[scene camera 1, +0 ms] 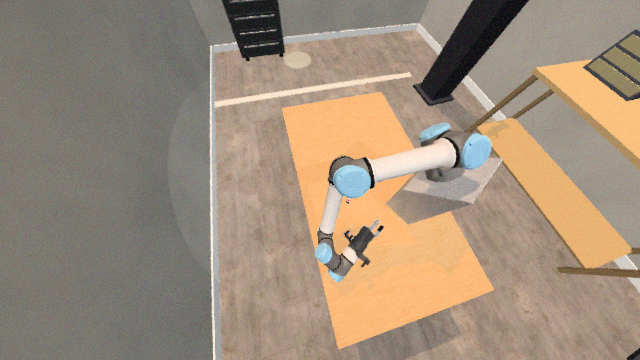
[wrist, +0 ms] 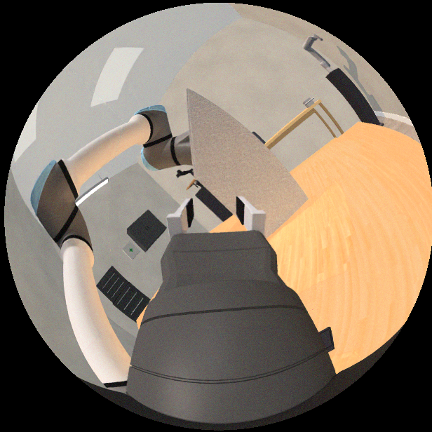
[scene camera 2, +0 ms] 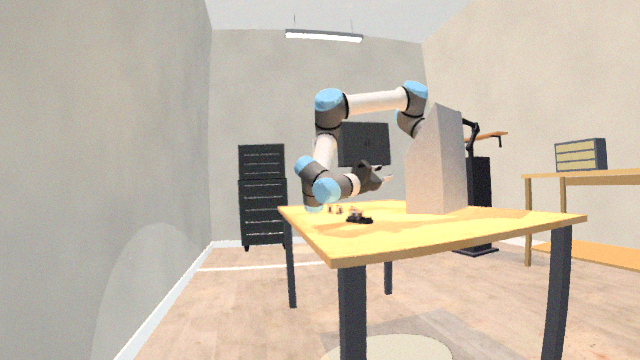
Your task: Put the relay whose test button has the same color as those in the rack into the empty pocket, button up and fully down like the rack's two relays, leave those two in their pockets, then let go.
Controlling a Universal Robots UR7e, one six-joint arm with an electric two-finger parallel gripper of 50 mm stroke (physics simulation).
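Places are measured from the arm's base along level axes (x ahead, y left, z up), in metres.
Where they show: gripper, fingertip midpoint: [scene camera 1: 380, 222] [scene camera 2: 385, 172]; arm's base, link origin: [scene camera 1: 444, 172] [scene camera 2: 433, 138].
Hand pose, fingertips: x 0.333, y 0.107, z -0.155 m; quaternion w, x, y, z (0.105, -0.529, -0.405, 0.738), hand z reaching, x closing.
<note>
Each offset is from my fingertips to the top centre of the thing. Level surfaces: height alone.
My gripper [scene camera 1: 377, 226] [scene camera 2: 385, 174] [wrist: 214, 205] is open, with nothing between its fingers. It hangs well above the table, tilted to point sideways towards the grey pedestal. In the scene camera 2 view the small black rack {dx +0.130, dy +0.026, dz -0.154 m} [scene camera 2: 359, 220] stands on the table below the gripper, with relays {dx +0.140, dy -0.005, dz -0.129 m} [scene camera 2: 355, 211] on it; its pockets are too small to tell apart. Two loose relays {dx +0.105, dy -0.383, dz -0.133 m} [scene camera 2: 330, 208] {dx +0.087, dy -0.298, dz -0.133 m} [scene camera 2: 339, 210] stand left of the rack, behind it. One small relay {dx +0.062, dy -0.192, dz -0.133 m} [scene camera 1: 348, 201] shows beside the arm's elbow in the scene camera 1 view. Button colours cannot be told. The wrist view does not show rack or relays.
The wooden table {dz -0.177 m} [scene camera 1: 425, 270] [scene camera 2: 450, 235] [wrist: 370, 200] carries the grey pedestal [scene camera 1: 435, 200] [scene camera 2: 435, 165] [wrist: 230, 155] of the arm at its right side. The arm arches over the table's left part. A side bench [scene camera 1: 575, 95] [scene camera 2: 615, 173] stands farther right.
</note>
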